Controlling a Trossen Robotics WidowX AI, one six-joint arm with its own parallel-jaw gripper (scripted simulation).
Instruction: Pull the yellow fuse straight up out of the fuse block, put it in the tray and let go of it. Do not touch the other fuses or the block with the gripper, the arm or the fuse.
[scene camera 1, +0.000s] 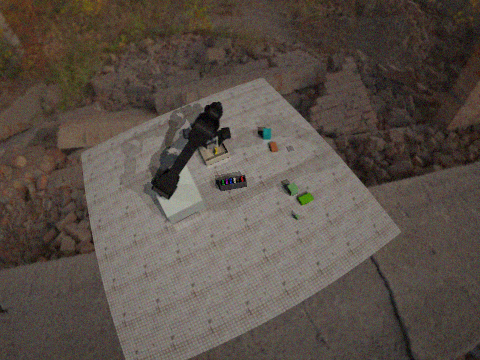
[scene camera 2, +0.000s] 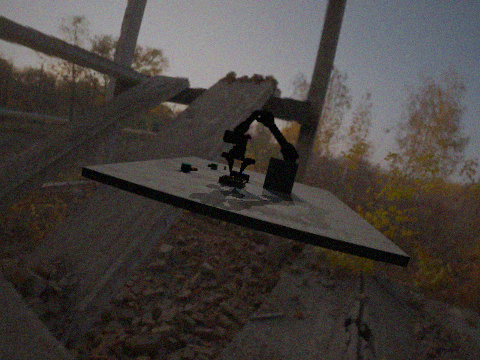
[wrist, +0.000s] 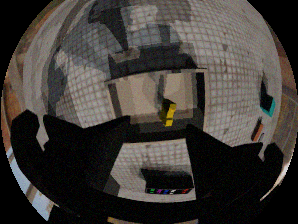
Scene:
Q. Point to a tan tray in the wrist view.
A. At 138, 95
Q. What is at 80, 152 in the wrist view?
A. My gripper.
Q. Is my gripper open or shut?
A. Open.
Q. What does my gripper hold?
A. Nothing.

